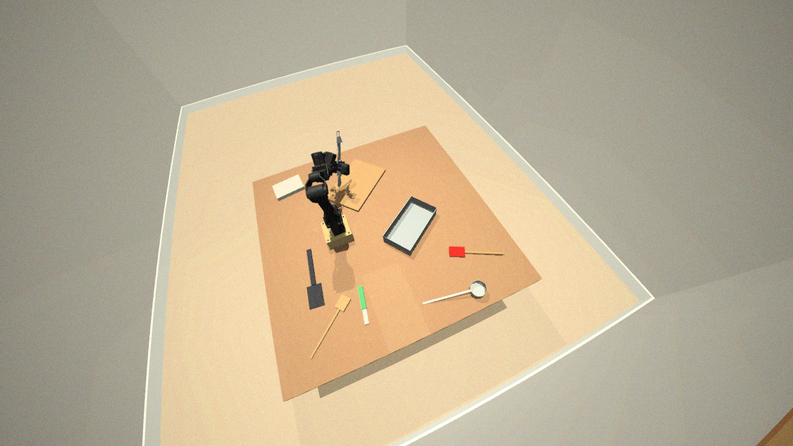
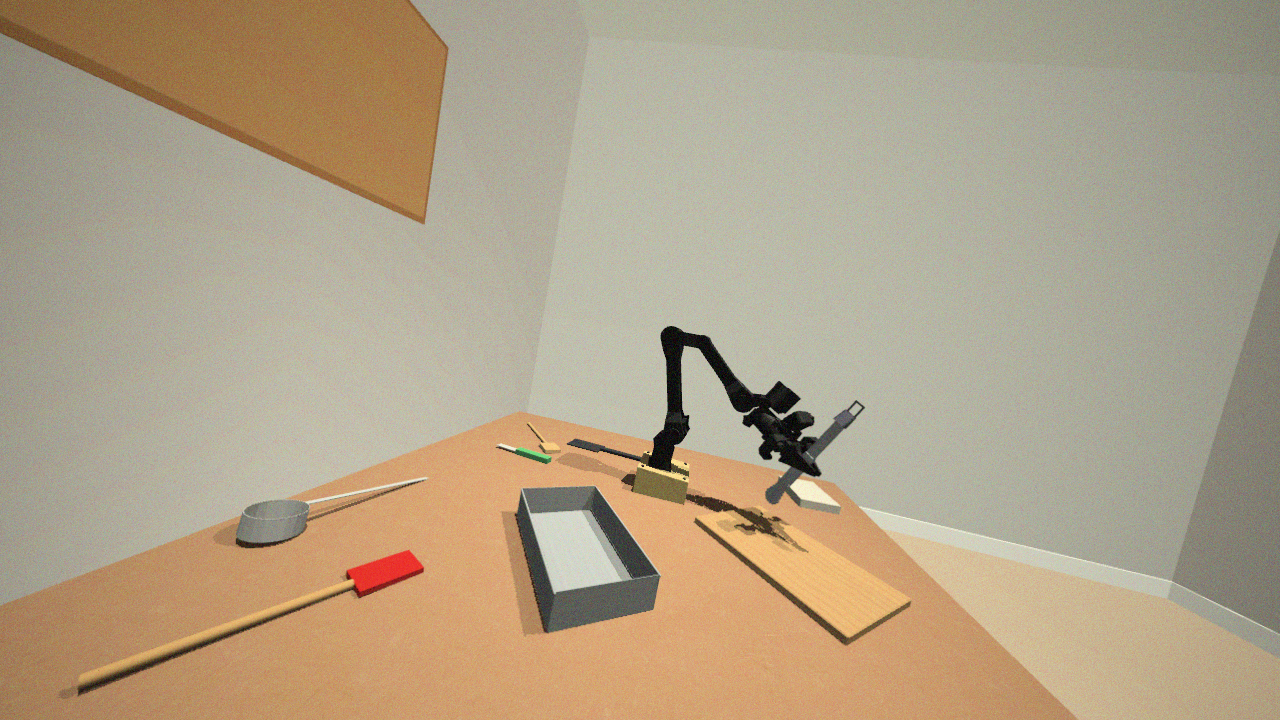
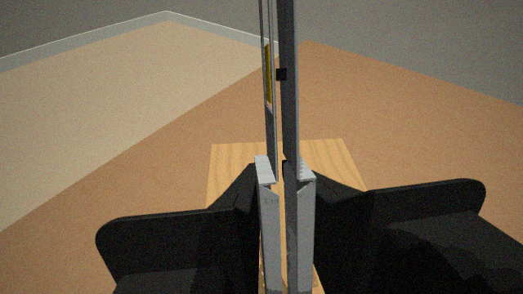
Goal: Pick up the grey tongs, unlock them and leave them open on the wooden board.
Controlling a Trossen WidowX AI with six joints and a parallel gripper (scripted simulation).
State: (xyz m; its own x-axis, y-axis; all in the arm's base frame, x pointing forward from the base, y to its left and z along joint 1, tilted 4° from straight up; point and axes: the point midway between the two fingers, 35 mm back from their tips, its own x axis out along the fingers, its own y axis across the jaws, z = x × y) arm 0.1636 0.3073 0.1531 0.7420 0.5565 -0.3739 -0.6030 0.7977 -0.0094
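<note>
My gripper tip is now 30 mm short of the wooden board, 40 mm to the left of it and 180 mm above it. The rest, counted from my gripper tip: black spatula 420 mm behind, 510 mm to the right, 180 mm below; then grey roasting tin 170 mm ahead, 480 mm to the right, 150 mm below; then white block 360 mm behind, 160 mm to the left, 170 mm below.
</note>
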